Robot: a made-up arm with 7 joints.
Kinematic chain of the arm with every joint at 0, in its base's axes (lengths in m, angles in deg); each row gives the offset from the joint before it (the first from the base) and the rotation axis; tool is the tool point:
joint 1: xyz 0 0.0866 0 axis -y
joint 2: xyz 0 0.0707 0 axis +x
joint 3: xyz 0 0 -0.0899 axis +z
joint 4: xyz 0 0 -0.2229 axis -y
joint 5: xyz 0 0 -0.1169 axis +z
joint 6: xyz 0 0 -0.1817 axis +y
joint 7: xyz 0 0 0 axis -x
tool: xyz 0 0 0
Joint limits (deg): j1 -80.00..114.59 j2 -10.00..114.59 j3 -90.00..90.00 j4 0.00..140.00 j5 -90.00..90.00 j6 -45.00..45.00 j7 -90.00..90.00
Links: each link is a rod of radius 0.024 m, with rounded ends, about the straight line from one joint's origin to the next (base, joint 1, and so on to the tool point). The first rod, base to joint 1, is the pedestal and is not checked.
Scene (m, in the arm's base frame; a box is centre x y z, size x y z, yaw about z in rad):
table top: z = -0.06
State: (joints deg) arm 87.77 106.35 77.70 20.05 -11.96 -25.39 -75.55
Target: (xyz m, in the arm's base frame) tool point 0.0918 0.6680 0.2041
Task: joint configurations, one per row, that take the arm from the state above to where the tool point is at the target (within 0.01 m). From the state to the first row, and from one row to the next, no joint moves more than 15 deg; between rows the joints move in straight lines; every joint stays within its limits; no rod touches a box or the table.
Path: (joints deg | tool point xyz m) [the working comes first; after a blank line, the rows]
Joints at the target: 100.72 61.89 34.82 48.45 -11.96 -25.39 -75.55
Straight joint move there: clear.

1: 92.09 91.53 63.41 29.52 -11.96 -25.39 -75.55 | -0.1491 0.7262 0.0605
2: 96.40 76.71 49.11 38.99 -11.96 -25.39 -75.55 | -0.0266 0.7202 0.1208
3: 100.72 61.89 34.82 48.45 -11.96 -25.39 -75.55 | 0.0918 0.6680 0.2041

